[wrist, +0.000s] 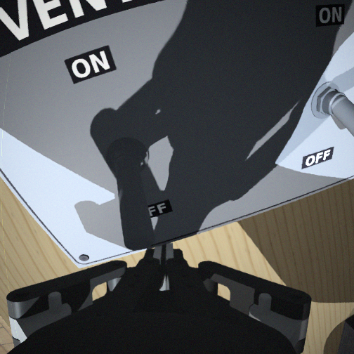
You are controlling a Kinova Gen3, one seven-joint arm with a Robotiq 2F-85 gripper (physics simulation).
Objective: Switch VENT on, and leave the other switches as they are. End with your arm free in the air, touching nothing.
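The VENT switch lever [134, 205] is in dark shadow in the wrist view. It runs from its round base down past the OFF label [161, 208], covering part of it, and leans toward the OFF side. The ON label [90, 64] is above the base, and part of the VENT name [37, 20] shows at the top left. My gripper [163, 254] is shut and empty. Its fingertips are at the panel's lower edge in this view, just right of the lever's end. Whether they touch the lever is hard to tell in the shadow.
A second switch [342, 111] is at the right edge, between its own ON label [330, 15] and OFF label [318, 158]. The pale panel [50, 185] has a screw hole at its lower left corner. A wooden surface [260, 245] lies beyond its edge. The arm's shadow crosses the panel.
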